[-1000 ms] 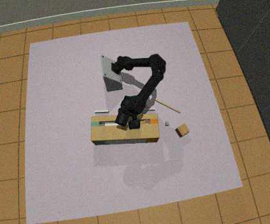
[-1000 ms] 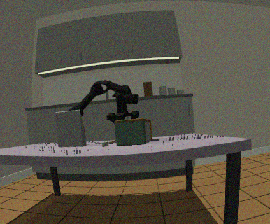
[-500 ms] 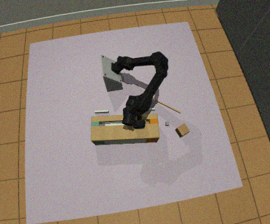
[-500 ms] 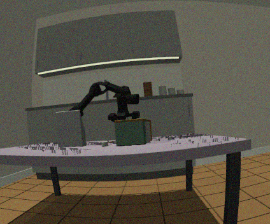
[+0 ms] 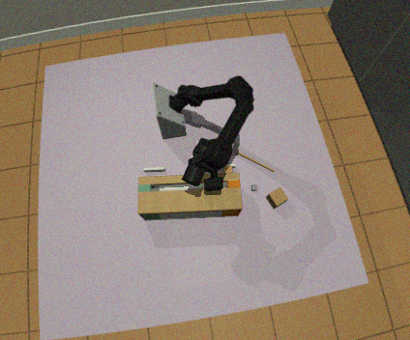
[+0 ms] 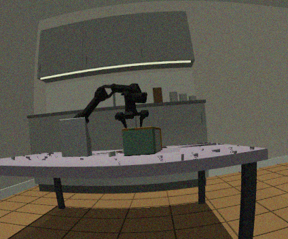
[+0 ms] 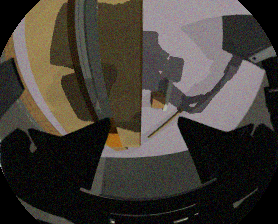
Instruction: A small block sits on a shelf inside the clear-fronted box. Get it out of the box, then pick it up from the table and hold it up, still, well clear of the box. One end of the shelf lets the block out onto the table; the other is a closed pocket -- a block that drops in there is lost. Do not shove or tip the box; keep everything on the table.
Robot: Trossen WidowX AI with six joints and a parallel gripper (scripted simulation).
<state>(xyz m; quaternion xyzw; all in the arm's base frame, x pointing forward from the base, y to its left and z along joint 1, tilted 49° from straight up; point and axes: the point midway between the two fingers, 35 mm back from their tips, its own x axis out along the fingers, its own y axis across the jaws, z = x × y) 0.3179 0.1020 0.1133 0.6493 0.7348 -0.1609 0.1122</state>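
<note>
Now: gripper tip 4 cm past the tan block, 5 cm to the right of it and 12 cm above it. Also, from my gripper tip: thin wooden stick 9 cm behind, 17 cm to the left, 13 cm below; then box 4 cm ahead, 11 cm to the right, 7 cm below; then grey piece 3 cm ahead, 15 cm to the left, 13 cm below.
</note>
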